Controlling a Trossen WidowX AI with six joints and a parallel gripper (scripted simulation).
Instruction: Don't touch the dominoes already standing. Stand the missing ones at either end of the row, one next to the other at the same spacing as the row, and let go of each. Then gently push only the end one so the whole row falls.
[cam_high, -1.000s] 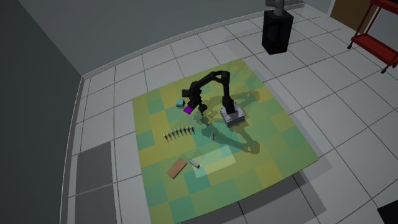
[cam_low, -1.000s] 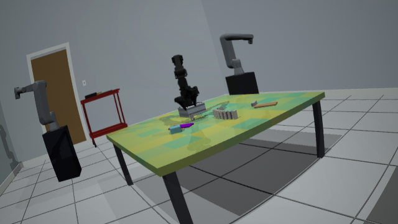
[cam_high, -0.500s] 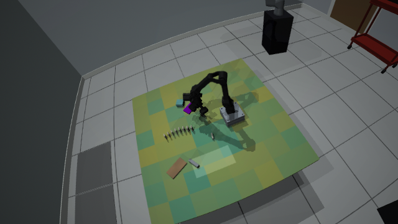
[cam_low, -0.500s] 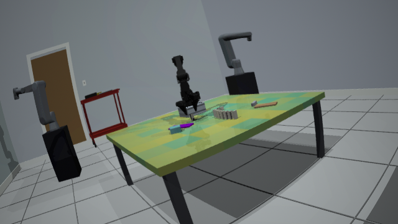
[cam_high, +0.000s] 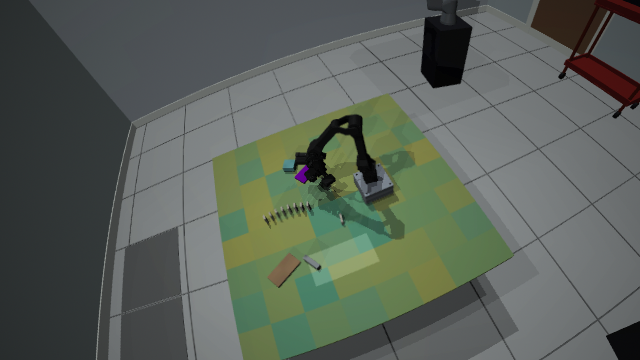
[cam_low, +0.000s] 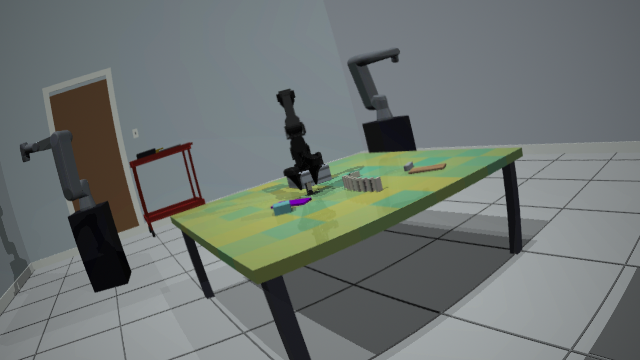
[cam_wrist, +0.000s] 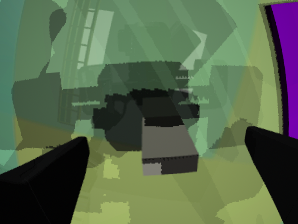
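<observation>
My gripper tip is 110 mm to the left of the flat purple piece, 80 mm short of it and 30 mm above it. Round my gripper tip: teal block: 170 mm to the right, 170 mm ahead, 20 mm below; then grey piece: 420 mm to the left, 120 mm ahead, 20 mm below; then flat brown board: 430 mm to the left, 260 mm ahead, 30 mm below.
</observation>
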